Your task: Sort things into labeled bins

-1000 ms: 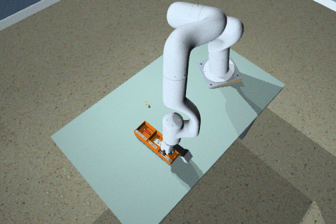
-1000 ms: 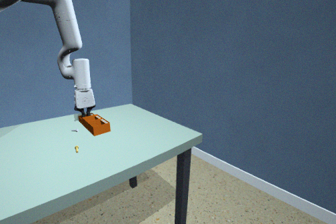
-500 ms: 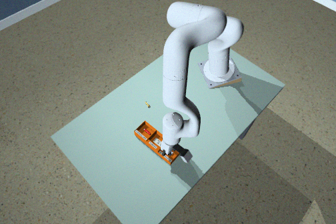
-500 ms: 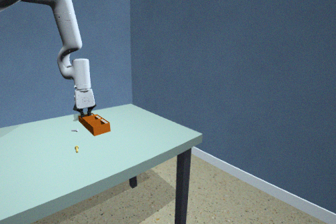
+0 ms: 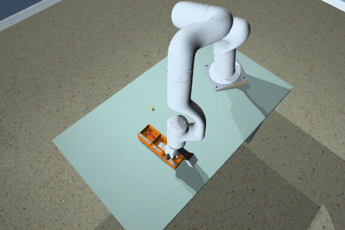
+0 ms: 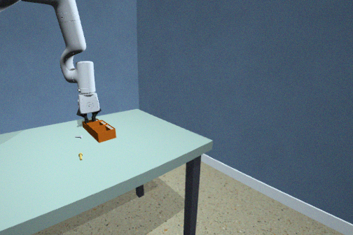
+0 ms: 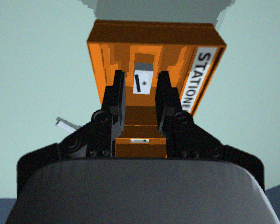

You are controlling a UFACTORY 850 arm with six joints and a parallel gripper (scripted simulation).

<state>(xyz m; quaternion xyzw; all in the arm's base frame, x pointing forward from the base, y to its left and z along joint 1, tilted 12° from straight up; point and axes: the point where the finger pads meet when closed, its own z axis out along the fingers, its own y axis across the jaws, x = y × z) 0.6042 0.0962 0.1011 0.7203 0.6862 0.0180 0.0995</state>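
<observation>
Right now my hand is 2 cm above the grey piece. Round my hand: grey bolt: 9 cm to the right, 9 cm behind, 3 cm below; then orange bin row: 8 cm to the right, 2 cm below; then white domino: 8 cm to the right, 3 cm below.
</observation>
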